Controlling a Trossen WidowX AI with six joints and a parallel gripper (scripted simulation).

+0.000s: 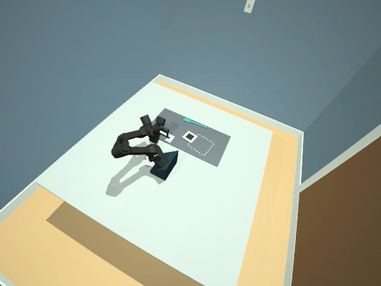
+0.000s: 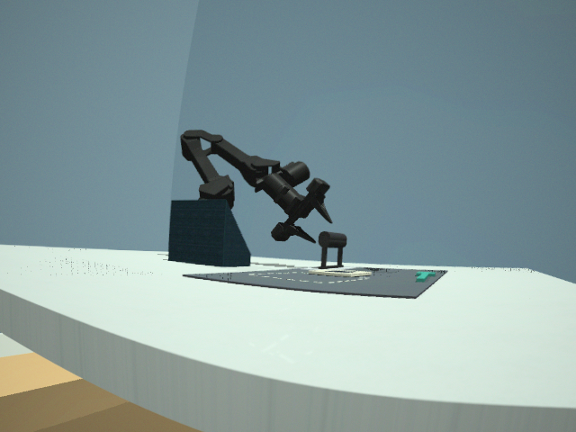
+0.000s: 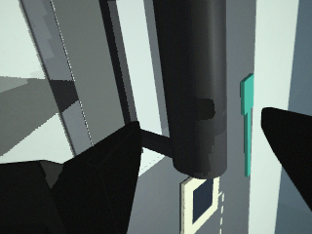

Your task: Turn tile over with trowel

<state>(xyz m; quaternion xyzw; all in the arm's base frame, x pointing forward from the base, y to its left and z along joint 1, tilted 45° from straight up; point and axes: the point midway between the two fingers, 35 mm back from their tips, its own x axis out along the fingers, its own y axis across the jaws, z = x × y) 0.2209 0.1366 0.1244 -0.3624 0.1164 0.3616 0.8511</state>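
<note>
Right now my gripper tip is 15 cm to the left of the dark grey mat, 15 cm short of it and 11 cm above it. Also, from my gripper tip: teal trowel 29 cm ahead, 12 cm to the right, 8 cm below; then cream tile 18 cm to the right, 13 cm ahead, 8 cm below.
</note>
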